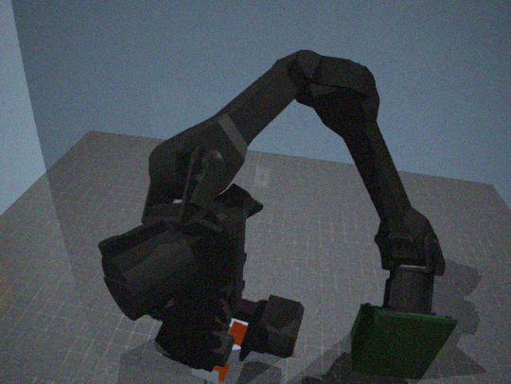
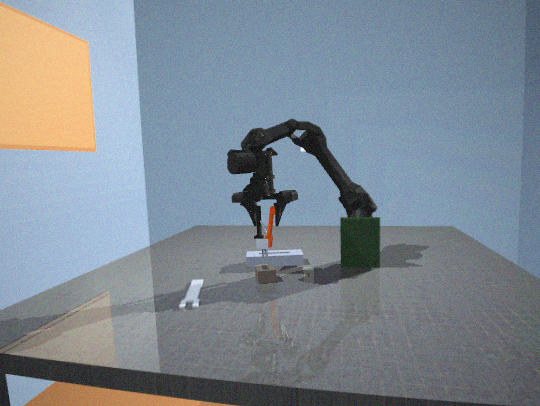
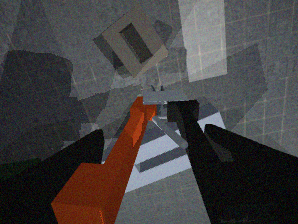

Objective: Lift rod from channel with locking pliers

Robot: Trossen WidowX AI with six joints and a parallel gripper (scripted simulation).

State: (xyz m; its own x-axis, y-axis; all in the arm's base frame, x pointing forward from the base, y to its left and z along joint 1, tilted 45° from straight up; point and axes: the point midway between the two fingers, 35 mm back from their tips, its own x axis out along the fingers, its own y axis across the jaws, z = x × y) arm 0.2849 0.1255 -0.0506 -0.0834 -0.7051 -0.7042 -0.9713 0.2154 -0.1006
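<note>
The grey channel block lies 110 mm to the right of my gripper tip and 120 mm below it. Also, from my gripper tip: brown holster: 50 mm to the left, 130 mm below; orange handle: 20 mm behind; small white forked piece: 150 mm ahead, 210 mm to the left, 140 mm below.
</note>
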